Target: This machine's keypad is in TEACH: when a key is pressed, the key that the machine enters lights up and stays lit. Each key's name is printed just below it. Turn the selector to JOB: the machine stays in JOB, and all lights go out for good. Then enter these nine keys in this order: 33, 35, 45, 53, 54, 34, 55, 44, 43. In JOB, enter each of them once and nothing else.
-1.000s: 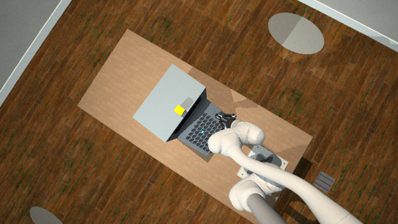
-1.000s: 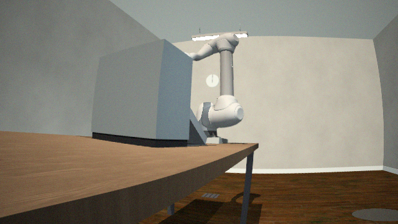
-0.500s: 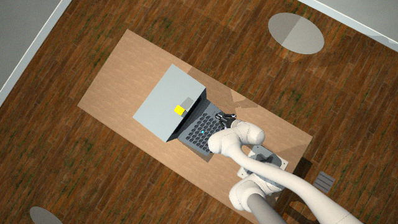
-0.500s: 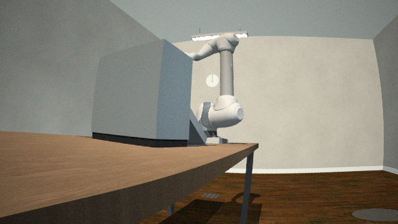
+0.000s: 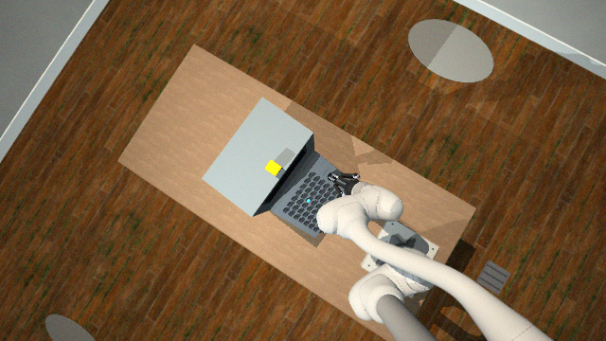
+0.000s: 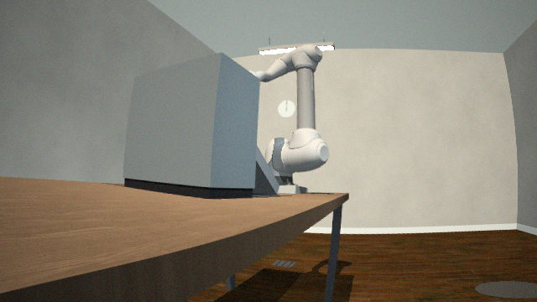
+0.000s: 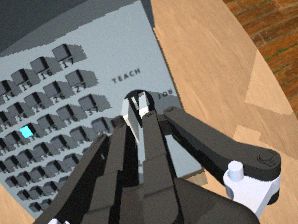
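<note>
The selector knob is 2 cm ahead of my hand and 2 cm below it. Also, from my hand: keypad 4 cm ahead, 11 cm to the left, 7 cm below.
</note>
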